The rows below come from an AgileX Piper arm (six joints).
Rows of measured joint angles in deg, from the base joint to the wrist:
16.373 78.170 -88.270 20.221 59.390 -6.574
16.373 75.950 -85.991 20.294 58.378 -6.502
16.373 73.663 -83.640 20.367 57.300 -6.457
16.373 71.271 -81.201 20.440 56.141 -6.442
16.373 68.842 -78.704 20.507 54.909 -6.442
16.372 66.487 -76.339 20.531 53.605 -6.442
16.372 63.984 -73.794 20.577 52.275 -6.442
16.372 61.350 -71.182 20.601 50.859 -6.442
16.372 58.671 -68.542 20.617 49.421 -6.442
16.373 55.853 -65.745 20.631 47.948 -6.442
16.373 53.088 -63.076 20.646 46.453 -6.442
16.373 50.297 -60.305 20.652 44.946 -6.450
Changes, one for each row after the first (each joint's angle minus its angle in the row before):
0.000 -2.220 2.279 0.073 -1.012 0.072
0.000 -2.287 2.351 0.073 -1.078 0.045
0.000 -2.392 2.439 0.073 -1.159 0.015
0.000 -2.429 2.497 0.067 -1.232 0.000
-0.001 -2.355 2.365 0.024 -1.304 0.000
0.000 -2.503 2.545 0.046 -1.330 0.000
0.000 -2.634 2.612 0.024 -1.416 0.000
0.000 -2.679 2.640 0.016 -1.438 0.000
0.001 -2.818 2.797 0.014 -1.473 0.000
0.000 -2.765 2.669 0.015 -1.495 0.000
0.000 -2.791 2.771 0.006 -1.507 -0.008

